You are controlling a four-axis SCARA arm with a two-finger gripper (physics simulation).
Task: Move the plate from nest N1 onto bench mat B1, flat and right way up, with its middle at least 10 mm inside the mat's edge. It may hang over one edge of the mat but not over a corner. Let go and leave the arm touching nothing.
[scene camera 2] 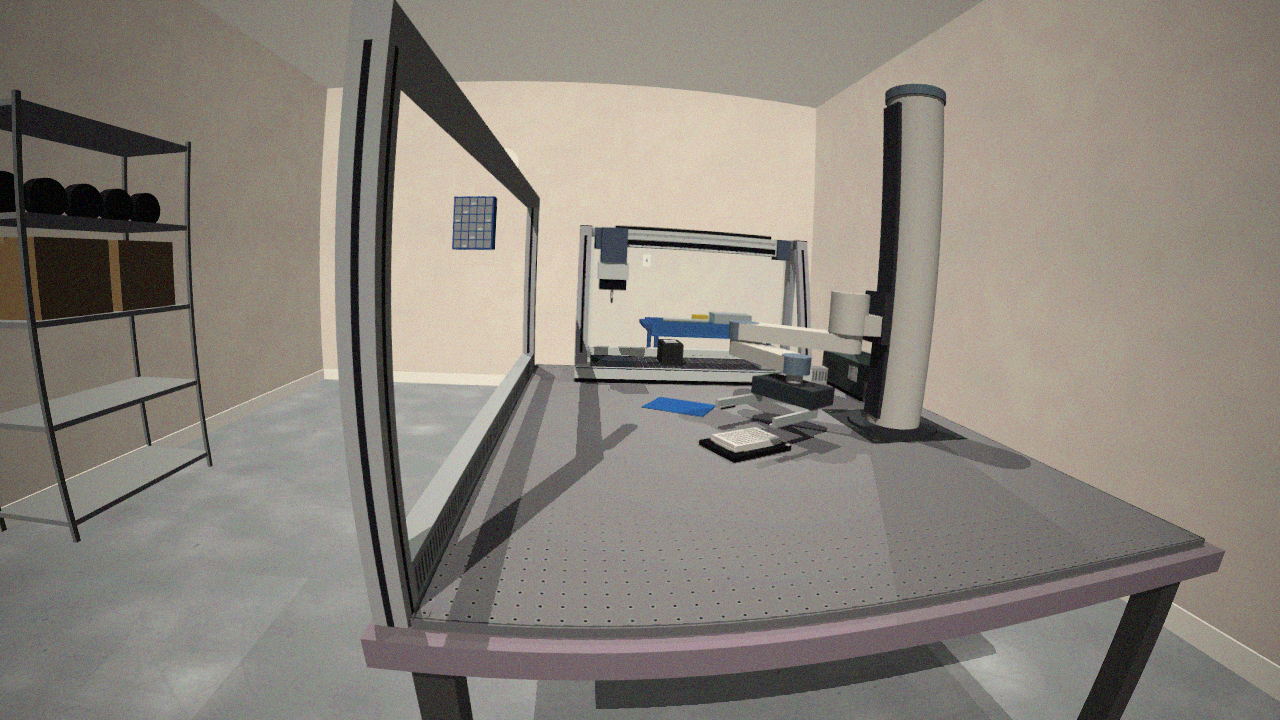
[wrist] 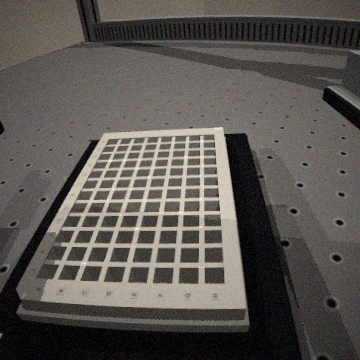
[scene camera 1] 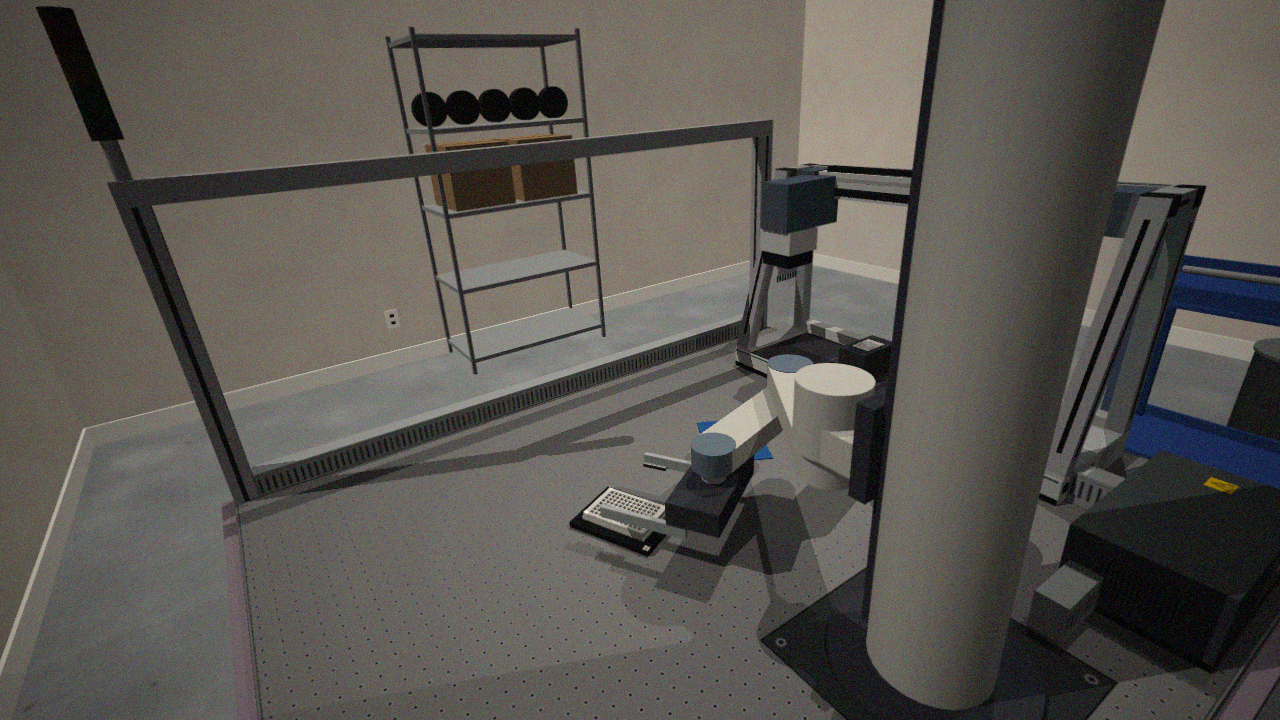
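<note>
The white plate, with a grid of square wells, lies flat and wells up in the black nest N1. The gripper is open and empty. Its fingers are spread wide, above table level near the plate; in scene camera 1 the near finger crosses in front of part of the plate. In the wrist view the plate stands slightly turned. The blue bench mat B1 lies flat beyond the nest, partly hidden by the arm in scene camera 1.
The arm's column stands at one side of the table. A gantry frame with a dark deck stands beyond the mat. A grey guard frame runs along the table edge. A dark box stands behind the column.
</note>
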